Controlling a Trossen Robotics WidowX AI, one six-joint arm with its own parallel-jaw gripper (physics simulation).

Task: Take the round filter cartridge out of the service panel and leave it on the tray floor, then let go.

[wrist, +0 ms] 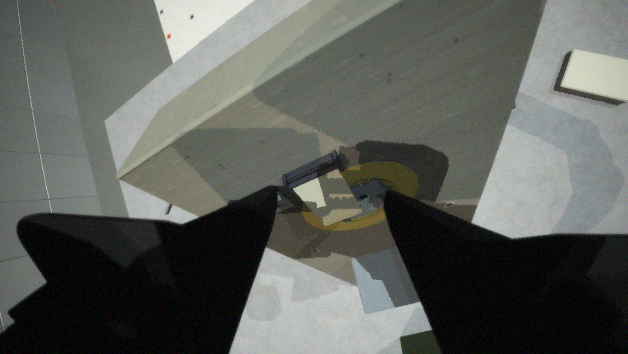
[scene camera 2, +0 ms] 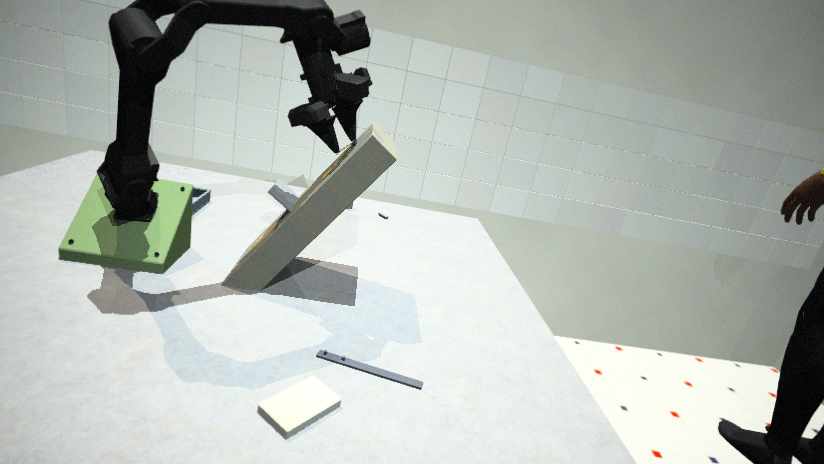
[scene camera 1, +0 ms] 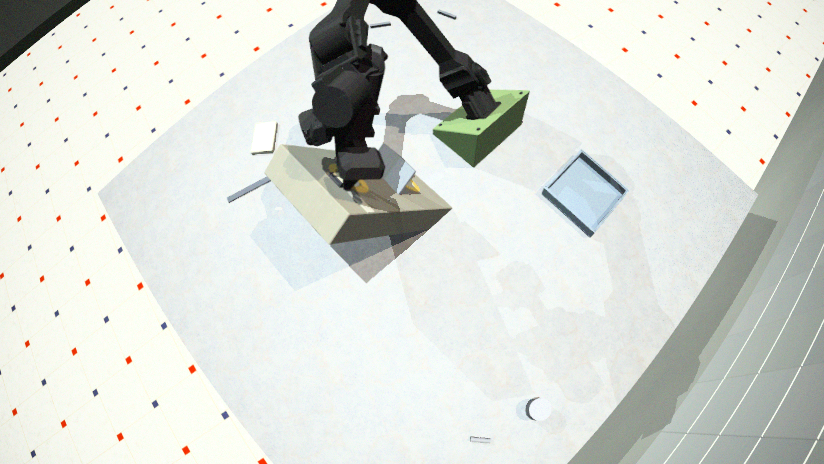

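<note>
The beige service panel (scene camera 1: 308, 198) (scene camera 2: 322, 224) (wrist: 400, 85) stands tilted. In the wrist view a yellow ring (wrist: 407, 180) on its face surrounds a dark grey round part (wrist: 372, 192), seemingly the filter cartridge. A pale, dark-edged plate (wrist: 310, 192) stands out over the ring's left side and hides part of it. My gripper (scene camera 2: 345, 146) (wrist: 331, 196) is partly open and empty at the panel's upper part. In the wrist view its fingertips overlap the plate's left edge and the grey part; contact cannot be told. The blue tray (scene camera 1: 566, 214) (scene camera 2: 201, 201) lies apart from the panel.
A blue-grey flap (scene camera 1: 400, 170) (scene camera 2: 282, 195) (wrist: 385, 280) sticks out lower on the panel. The green arm base (scene camera 1: 498, 135) (scene camera 2: 175, 242) stands nearby. A cream block (scene camera 1: 264, 138) (scene camera 2: 299, 406) (wrist: 595, 75), a grey bar (scene camera 1: 247, 190) (scene camera 2: 374, 370) and a white cylinder (scene camera 1: 539, 408) lie on the table.
</note>
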